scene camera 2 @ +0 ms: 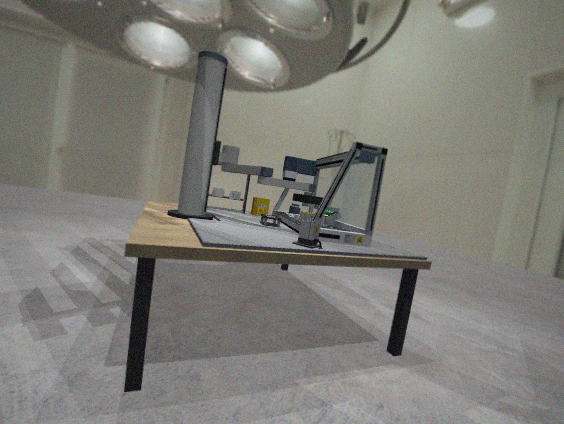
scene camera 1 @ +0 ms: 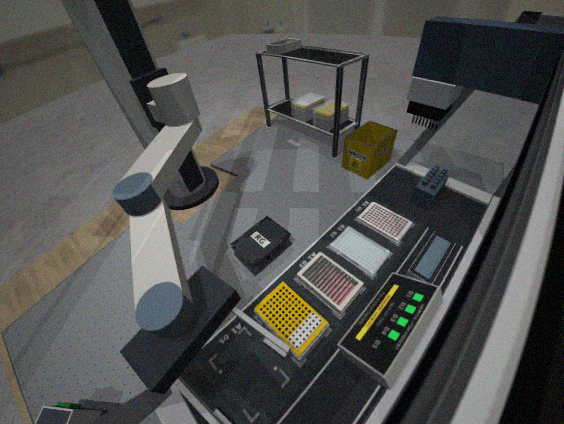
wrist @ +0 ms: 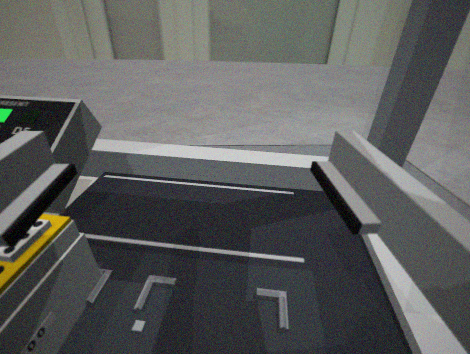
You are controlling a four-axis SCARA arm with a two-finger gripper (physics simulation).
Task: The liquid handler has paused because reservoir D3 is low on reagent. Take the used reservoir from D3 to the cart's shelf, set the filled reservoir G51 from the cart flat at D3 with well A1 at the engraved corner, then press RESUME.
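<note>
The used reservoir, a cream frame with reddish troughs, sits at D3 in scene camera 1, between the pale plate and the yellow tip rack. My gripper is open and empty over the D5 end of the deck. Its left finger in the wrist view overlaps the edge of the tip rack; its height above the rack is unclear. The cart stands at the back with a grey tray-like box on top; its label is unreadable. I cannot make out a RESUME button.
The status panel stands beside the deck, with green lamps and a yellow band. A black RG stand is beside the deck. A yellow waste bin stands near the cart. Corner brackets mark D5. A dark-topped device is at the lower left.
</note>
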